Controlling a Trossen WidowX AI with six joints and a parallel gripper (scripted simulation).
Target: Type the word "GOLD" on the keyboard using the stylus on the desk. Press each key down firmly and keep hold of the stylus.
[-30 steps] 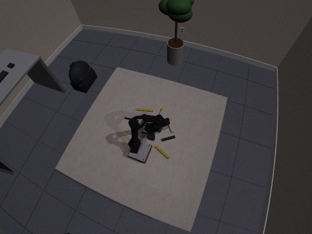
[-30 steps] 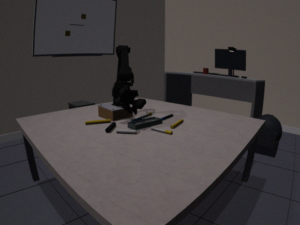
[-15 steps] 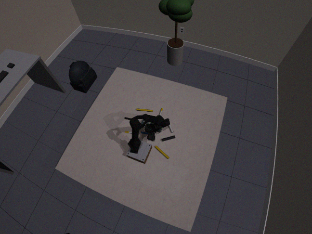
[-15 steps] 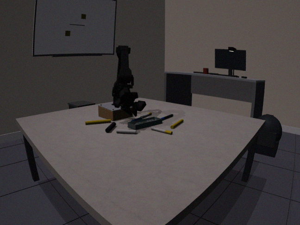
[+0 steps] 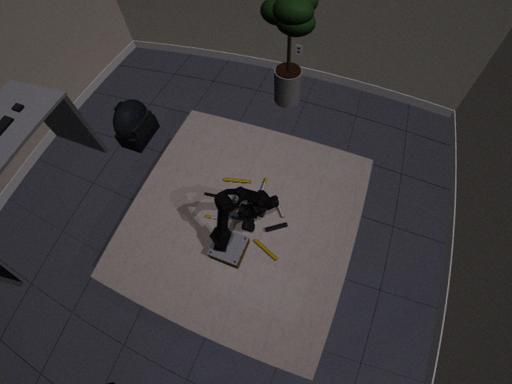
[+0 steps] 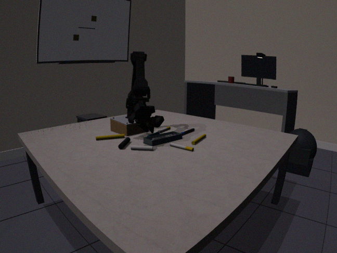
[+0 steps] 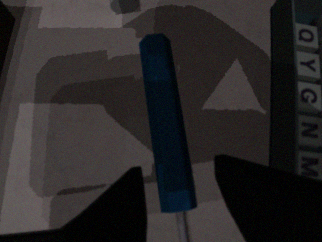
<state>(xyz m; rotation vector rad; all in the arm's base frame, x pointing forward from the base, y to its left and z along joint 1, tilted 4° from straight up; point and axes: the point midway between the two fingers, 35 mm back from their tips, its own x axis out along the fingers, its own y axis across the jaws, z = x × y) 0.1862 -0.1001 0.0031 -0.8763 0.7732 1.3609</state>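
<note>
Right now the blue stylus is 20 mm below my gripper tip.
</note>
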